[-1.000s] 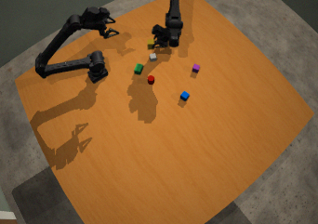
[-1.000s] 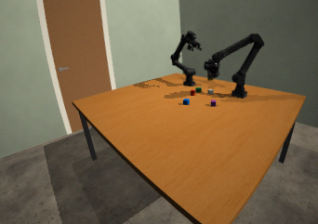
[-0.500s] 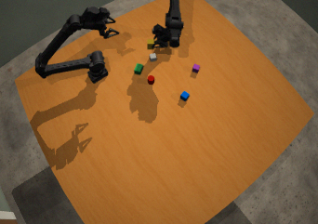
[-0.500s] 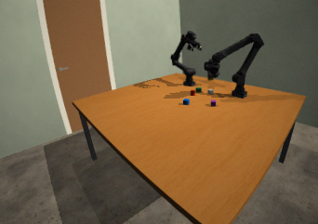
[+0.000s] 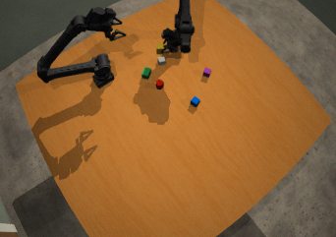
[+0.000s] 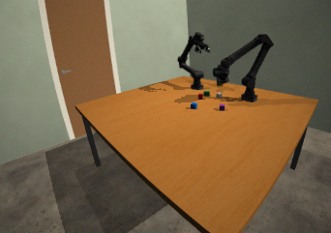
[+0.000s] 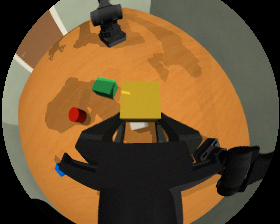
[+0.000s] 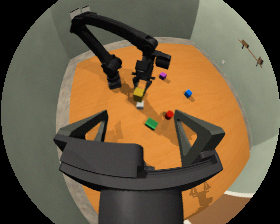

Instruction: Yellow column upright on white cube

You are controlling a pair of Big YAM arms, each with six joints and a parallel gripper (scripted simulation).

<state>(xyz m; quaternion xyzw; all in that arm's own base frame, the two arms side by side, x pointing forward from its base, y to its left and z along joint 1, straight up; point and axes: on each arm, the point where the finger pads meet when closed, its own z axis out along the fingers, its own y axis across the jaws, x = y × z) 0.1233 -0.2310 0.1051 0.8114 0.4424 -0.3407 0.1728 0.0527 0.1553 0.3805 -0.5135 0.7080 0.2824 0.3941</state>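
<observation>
The white cube is 1 cm to the right of my left hand and 11 cm below it. The rest, counted from my left hand: red cylinder: 14 cm ahead, 12 cm to the right, 11 cm below; green cube: 2 cm ahead, 13 cm to the right, 11 cm below; yellow column: 1 cm behind, 1 cm to the right.
</observation>
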